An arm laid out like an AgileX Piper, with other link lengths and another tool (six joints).
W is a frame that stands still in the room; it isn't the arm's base.
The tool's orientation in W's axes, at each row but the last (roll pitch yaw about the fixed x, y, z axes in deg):
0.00 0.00 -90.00
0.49 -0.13 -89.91
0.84 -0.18 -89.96
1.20 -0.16 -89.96
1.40 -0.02 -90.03
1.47 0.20 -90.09
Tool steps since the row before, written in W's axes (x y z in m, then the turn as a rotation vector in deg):
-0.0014 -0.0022 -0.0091 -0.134 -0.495 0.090
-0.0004 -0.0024 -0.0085 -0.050 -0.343 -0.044
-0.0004 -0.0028 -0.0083 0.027 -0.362 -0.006
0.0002 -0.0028 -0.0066 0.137 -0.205 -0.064
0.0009 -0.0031 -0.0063 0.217 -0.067 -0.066
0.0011 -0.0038 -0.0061 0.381 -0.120 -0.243
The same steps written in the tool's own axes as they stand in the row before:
0.0022 -0.0014 -0.0091 0.495 -0.134 0.090
0.0024 -0.0005 -0.0085 0.343 -0.051 -0.044
0.0028 -0.0005 -0.0083 0.362 0.027 -0.008
0.0028 0.0001 -0.0066 0.205 0.135 -0.067
0.0031 0.0007 -0.0063 0.067 0.215 -0.071
0.0038 0.0009 -0.0061 0.120 0.375 -0.252

